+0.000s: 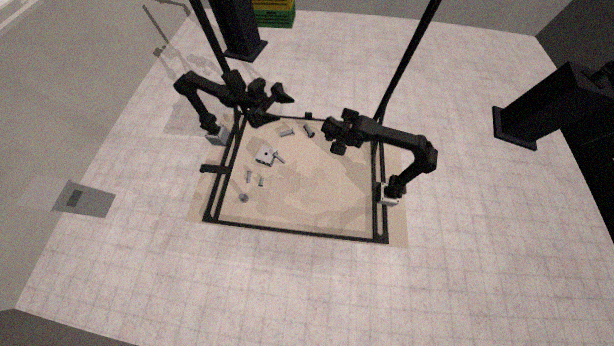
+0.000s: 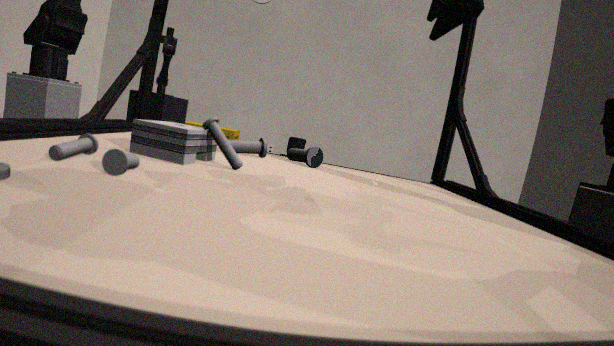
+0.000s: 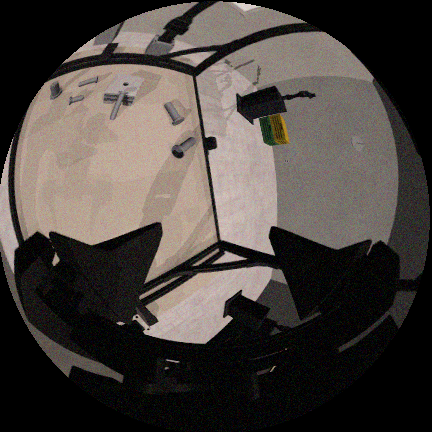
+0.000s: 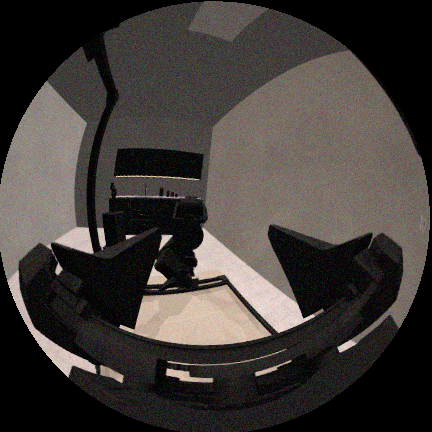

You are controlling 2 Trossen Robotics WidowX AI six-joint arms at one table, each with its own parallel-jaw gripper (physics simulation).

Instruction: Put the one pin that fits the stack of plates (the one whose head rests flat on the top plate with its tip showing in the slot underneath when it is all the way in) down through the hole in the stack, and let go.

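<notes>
A stack of grey plates (image 1: 263, 156) (image 2: 160, 142) (image 3: 128, 86) lies on the table, its hole showing from above. One grey pin (image 1: 279, 158) (image 2: 226, 145) (image 3: 117, 106) leans against its side, head up. Two thicker-looking pins lie behind: one pin (image 1: 286, 133) (image 2: 250, 146) (image 3: 173, 112) and another pin (image 1: 309, 131) (image 2: 299, 154) (image 3: 186, 145). Two small pins (image 1: 248, 176) (image 1: 260, 181) (image 3: 88, 81) (image 3: 76, 99) lie in front of the stack. Another pin (image 1: 243, 198) (image 3: 55, 90) stands on its head. My left gripper (image 2: 433, 28) (image 3: 217, 230) and right gripper (image 1: 285, 109) (image 4: 215, 228) are open and empty, above the table.
A black frame (image 1: 295, 230) borders the tan table. A dark post (image 1: 239, 30) (image 3: 262, 102) and a green and yellow crate (image 1: 274, 15) (image 3: 274, 130) stand beyond it. A small black block (image 1: 308, 115) (image 3: 210, 143) sits at the frame's far edge.
</notes>
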